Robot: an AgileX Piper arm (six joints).
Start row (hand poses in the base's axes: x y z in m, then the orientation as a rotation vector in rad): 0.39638 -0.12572 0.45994 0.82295 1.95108 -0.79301
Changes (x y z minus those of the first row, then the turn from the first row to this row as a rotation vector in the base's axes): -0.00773 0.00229 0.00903 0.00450 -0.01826 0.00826; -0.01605 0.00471 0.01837 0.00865 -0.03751 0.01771; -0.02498 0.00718 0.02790 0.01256 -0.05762 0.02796; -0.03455 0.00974 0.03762 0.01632 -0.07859 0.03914; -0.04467 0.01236 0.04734 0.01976 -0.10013 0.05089; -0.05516 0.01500 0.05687 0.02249 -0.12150 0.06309; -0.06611 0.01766 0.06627 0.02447 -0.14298 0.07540; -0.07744 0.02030 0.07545 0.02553 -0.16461 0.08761; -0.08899 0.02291 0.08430 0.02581 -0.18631 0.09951; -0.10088 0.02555 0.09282 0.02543 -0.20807 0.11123; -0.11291 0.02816 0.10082 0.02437 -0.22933 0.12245; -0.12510 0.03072 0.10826 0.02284 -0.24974 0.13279; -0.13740 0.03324 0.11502 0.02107 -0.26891 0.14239
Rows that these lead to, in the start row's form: 0.38865 -0.12343 0.46897 0.82161 1.93964 -0.77395; 0.38033 -0.12101 0.47831 0.81901 1.92737 -0.75405; 0.37140 -0.11854 0.48784 0.81561 1.91435 -0.73351; 0.36183 -0.11598 0.49756 0.81132 1.90064 -0.71219; 0.35171 -0.11336 0.50728 0.80634 1.88630 -0.69062; 0.34122 -0.11072 0.51681 0.80041 1.87177 -0.66962; 0.33027 -0.10806 0.52621 0.79393 1.85669 -0.64928; 0.31894 -0.10542 0.53539 0.78702 1.84090 -0.62984; 0.30739 -0.10281 0.54424 0.77997 1.82452 -0.61134; 0.29550 -0.10017 0.55276 0.77271 1.80764 -0.59358; 0.28347 -0.09756 0.56076 0.76545 1.79071 -0.57705; 0.27128 -0.09500 0.56820 0.75861 1.77406 -0.56195; 0.25898 -0.09248 0.57496 0.75209 1.75820 -0.54818
